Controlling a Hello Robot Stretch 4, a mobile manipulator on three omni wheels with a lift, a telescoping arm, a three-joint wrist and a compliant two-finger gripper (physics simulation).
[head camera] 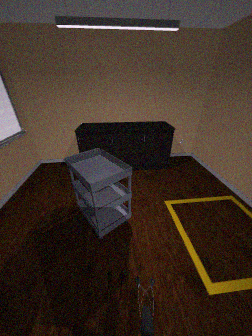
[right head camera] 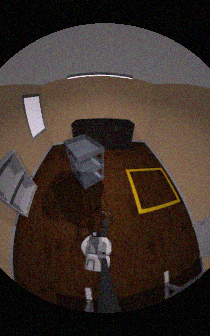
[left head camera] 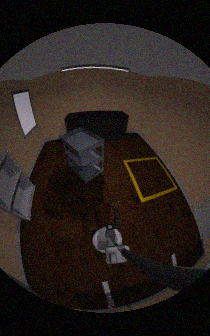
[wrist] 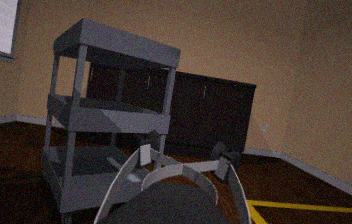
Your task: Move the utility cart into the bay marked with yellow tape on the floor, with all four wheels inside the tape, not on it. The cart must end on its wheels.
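Observation:
The grey three-tier utility cart stands upright on the floor, outside the bay and to its left. Part of one wheel shows at the bottom edge in the wrist view; the other wheels are hard to make out. The yellow tape outlines the bay on the right. My gripper is open, its fingertips apart with nothing held between them. It is in front of the cart, slightly to its right, and apart from it.
A long black cabinet stands against the far wall behind the cart. A white board hangs on the left wall. A grey shelf unit stands along the left side in both side head views. Pale table feet show near the bottom there.

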